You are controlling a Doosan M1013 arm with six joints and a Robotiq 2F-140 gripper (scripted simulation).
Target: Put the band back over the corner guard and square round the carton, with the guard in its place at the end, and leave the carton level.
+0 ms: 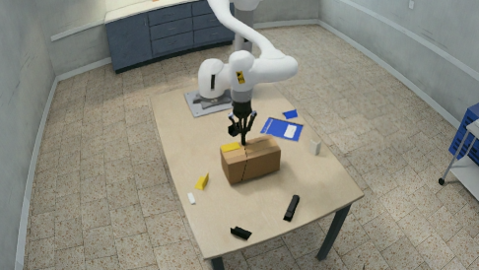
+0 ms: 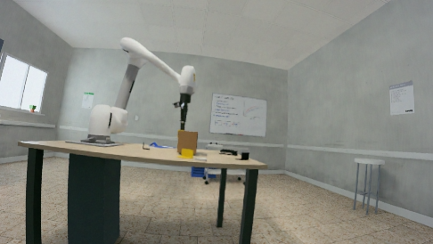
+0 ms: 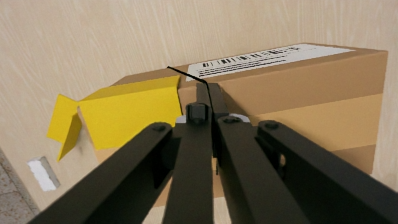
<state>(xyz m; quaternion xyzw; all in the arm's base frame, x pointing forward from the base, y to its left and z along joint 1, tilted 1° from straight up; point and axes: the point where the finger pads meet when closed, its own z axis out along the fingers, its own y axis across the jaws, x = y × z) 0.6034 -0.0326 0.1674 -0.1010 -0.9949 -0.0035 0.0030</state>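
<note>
My hand is 5 cm short of the brown carton, 2 cm to the right of it and 10 cm above it. Also, from my hand: white block (12 cm ahead, 30 cm to the right, 17 cm below); blue folder (17 cm behind, 30 cm to the left, 18 cm below).
</note>
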